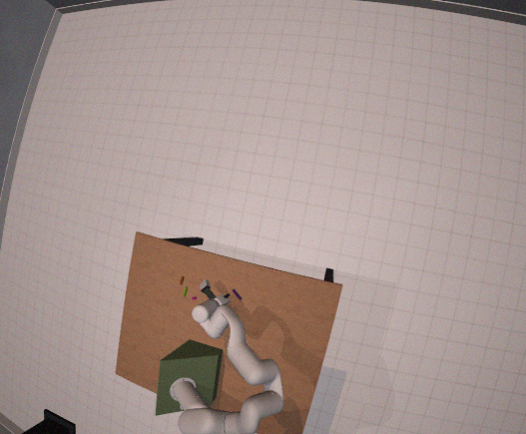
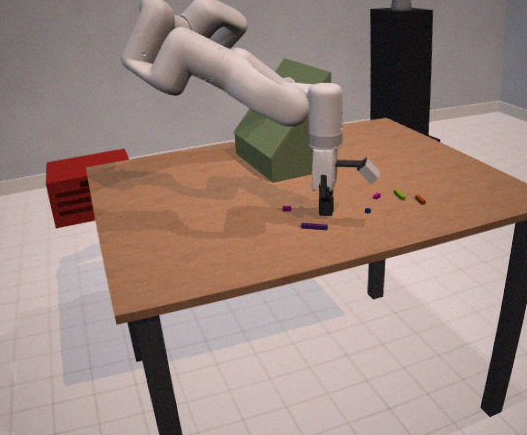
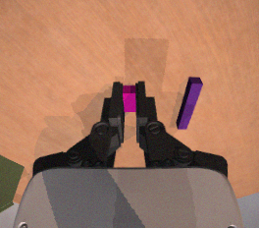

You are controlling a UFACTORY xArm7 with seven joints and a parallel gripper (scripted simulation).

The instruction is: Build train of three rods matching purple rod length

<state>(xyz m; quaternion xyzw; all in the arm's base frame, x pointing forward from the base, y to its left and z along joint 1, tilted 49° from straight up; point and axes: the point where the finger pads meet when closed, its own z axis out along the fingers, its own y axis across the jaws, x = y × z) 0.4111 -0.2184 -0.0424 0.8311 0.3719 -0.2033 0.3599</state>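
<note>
Now: the purple rod 3 cm ahead of my hand, 5 cm to the right of it and 3 cm below it. Also, from my hand: blue rod: 3 cm ahead, 10 cm to the left, 3 cm below; then orange rod: 5 cm ahead, 25 cm to the left, 3 cm below; then lime rod: 23 cm to the left, 3 cm below.
</note>
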